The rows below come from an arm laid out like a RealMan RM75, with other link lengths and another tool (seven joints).
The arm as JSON. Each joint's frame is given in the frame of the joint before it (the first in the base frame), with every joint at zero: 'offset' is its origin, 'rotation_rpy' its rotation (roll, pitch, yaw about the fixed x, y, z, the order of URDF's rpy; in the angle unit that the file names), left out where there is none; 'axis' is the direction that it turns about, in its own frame. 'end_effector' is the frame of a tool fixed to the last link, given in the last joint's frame.
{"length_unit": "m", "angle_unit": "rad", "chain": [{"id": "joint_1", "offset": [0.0, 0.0, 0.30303], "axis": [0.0, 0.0, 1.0]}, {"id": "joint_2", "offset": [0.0, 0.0, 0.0], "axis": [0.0, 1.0, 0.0]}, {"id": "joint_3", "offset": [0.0, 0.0, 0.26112], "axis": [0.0, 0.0, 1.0]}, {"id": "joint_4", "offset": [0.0, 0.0, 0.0], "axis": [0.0, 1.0, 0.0]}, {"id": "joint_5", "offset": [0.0, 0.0, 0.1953], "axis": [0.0, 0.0, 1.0]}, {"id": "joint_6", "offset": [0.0, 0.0, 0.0], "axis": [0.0, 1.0, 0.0]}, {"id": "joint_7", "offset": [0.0, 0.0, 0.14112], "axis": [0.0, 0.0, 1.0]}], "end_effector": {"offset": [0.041, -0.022, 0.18], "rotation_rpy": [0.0, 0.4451, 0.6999]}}
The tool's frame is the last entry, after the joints.
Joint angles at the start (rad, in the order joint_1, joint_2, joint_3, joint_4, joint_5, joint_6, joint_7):
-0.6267, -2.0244, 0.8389, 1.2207, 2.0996, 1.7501, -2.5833
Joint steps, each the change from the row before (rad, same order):
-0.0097, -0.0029, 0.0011, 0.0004, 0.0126, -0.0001, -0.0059
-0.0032, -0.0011, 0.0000, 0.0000, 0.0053, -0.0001, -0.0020
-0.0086, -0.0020, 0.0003, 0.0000, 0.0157, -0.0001, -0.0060
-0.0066, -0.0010, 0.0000, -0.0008, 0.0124, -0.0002, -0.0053
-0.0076, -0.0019, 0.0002, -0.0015, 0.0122, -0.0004, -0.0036
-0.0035, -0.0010, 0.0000, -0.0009, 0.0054, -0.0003, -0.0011
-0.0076, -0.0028, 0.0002, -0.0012, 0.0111, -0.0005, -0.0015
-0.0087, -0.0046, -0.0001, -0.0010, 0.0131, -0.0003, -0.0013
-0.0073, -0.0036, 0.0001, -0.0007, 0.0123, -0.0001, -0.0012
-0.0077, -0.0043, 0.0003, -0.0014, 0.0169, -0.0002, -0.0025
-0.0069, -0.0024, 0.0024, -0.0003, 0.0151, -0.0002, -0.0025
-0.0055, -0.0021, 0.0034, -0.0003, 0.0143, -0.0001, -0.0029
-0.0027, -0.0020, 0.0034, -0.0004, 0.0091, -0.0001, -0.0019
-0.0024, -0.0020, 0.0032, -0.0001, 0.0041, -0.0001, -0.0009
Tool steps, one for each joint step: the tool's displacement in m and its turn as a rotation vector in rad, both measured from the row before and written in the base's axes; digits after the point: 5 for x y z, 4 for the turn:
0.00084, 0.00079, -0.00212, -0.0040, 0.0084, 0.0004
-0.00008, 0.00031, -0.00074, -0.0012, 0.0034, 0.0009
-0.00095, 0.00095, -0.00179, -0.0031, 0.0114, 0.0035
-0.00112, 0.00083, -0.00123, -0.0023, 0.0090, 0.0041
-0.00039, 0.00073, -0.00167, -0.0029, 0.0084, 0.0018
-0.00008, 0.00033, -0.00079, -0.0013, 0.0036, 0.0004
0.00033, 0.00058, -0.00184, -0.0027, 0.0073, -0.0009
0.00068, 0.00038, -0.00252, -0.0037, 0.0077, -0.0014
0.00010, 0.00032, -0.00208, -0.0031, 0.0081, -0.0008
-0.00117, 0.00019, -0.00268, -0.0042, 0.0114, 0.0022
-0.00129, 0.00025, -0.00206, -0.0036, 0.0128, 0.0005
-0.00176, -0.00007, -0.00208, -0.0040, 0.0128, 0.0015
-0.00133, -0.00053, -0.00186, -0.0039, 0.0083, 0.0013
0.00023, -0.00057, -0.00160, -0.0035, 0.0039, -0.0014

